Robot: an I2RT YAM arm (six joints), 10 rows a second.
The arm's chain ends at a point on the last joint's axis. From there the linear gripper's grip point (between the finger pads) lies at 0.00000 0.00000 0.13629 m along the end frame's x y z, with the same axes.
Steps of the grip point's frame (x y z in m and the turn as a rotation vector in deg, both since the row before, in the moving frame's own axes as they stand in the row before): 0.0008 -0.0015 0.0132 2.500 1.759 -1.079; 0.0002 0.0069 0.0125 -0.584 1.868 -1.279; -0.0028 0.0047 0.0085 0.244 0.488 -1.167; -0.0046 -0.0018 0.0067 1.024 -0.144 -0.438; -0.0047 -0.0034 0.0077 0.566 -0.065 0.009; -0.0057 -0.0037 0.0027 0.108 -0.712 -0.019; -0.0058 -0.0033 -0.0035 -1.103 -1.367 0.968; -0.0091 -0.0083 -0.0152 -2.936 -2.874 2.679; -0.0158 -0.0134 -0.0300 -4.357 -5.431 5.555; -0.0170 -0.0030 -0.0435 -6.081 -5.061 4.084; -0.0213 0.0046 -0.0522 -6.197 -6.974 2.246
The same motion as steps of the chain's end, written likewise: -0.0033 0.0045 0.0134 2.500 1.759 -1.079; -0.0043 0.0056 0.0126 -0.584 1.868 -1.279; -0.0040 0.0053 0.0085 0.244 0.488 -1.167; -0.0042 0.0006 0.0067 1.024 -0.144 -0.438; -0.0045 -0.0021 0.0077 0.566 -0.065 0.009; -0.0040 -0.0034 0.0027 0.108 -0.712 -0.019; -0.0025 -0.0059 -0.0034 -1.103 -1.367 0.968; -0.0021 -0.0151 -0.0148 -2.936 -2.874 2.679; -0.0024 -0.0231 -0.0290 -4.357 -5.431 5.555; -0.0045 -0.0170 -0.0422 -6.081 -5.061 4.084; -0.0045 -0.0097 -0.0504 -6.197 -6.974 2.246
